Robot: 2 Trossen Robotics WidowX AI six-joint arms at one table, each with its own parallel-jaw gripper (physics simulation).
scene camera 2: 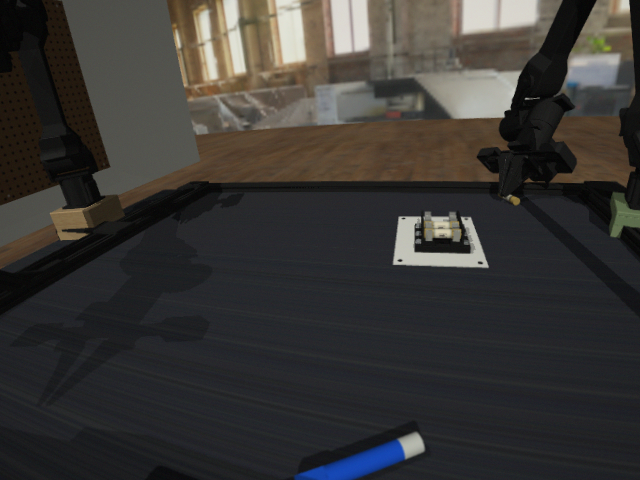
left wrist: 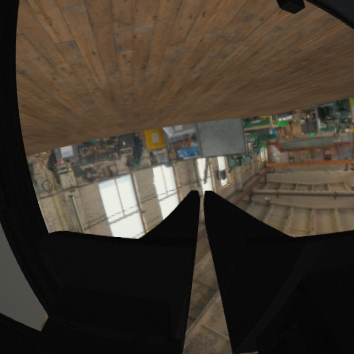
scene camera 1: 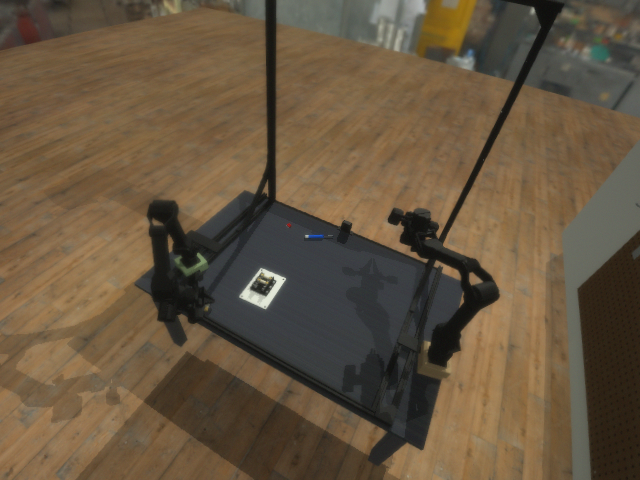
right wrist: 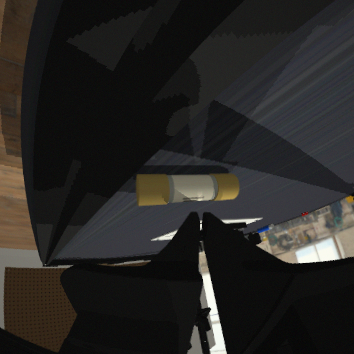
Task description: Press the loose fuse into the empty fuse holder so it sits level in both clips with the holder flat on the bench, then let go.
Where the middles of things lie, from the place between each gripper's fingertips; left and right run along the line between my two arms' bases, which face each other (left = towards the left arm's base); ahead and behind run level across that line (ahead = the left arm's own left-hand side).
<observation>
The blue and white pen (scene camera 2: pixel 392 452) is 53 cm behind my right hand, 23 cm to the left of it and 1 cm below it.
The blue and white pen lies 36 cm to the right of my left hand and 30 cm below it.
</observation>
